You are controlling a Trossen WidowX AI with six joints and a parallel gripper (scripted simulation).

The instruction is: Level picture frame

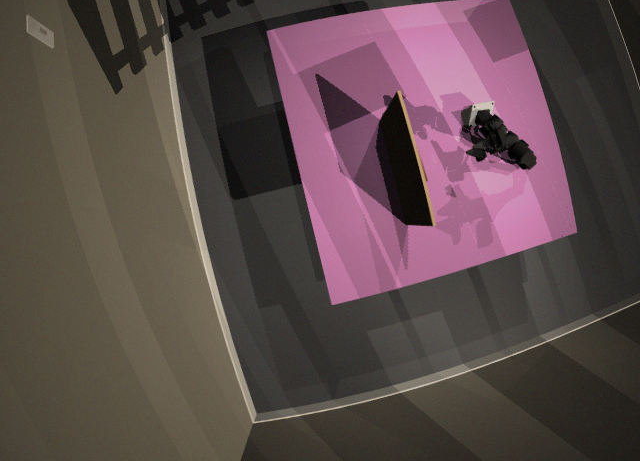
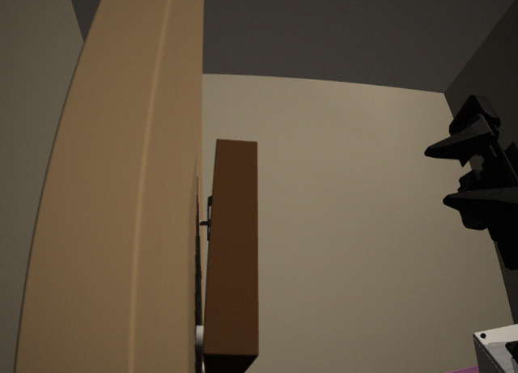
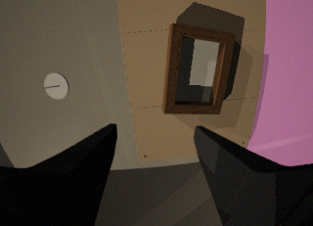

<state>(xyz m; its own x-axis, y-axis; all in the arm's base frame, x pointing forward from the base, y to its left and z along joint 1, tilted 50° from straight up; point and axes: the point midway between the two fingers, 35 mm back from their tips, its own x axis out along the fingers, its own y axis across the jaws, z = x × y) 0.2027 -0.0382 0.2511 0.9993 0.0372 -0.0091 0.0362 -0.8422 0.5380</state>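
The brown wooden picture frame lies 200 mm ahead of my gripper tip and 90 mm below it. From my gripper tip the other things lie so: tan wall board (210 mm ahead, 110 mm below).
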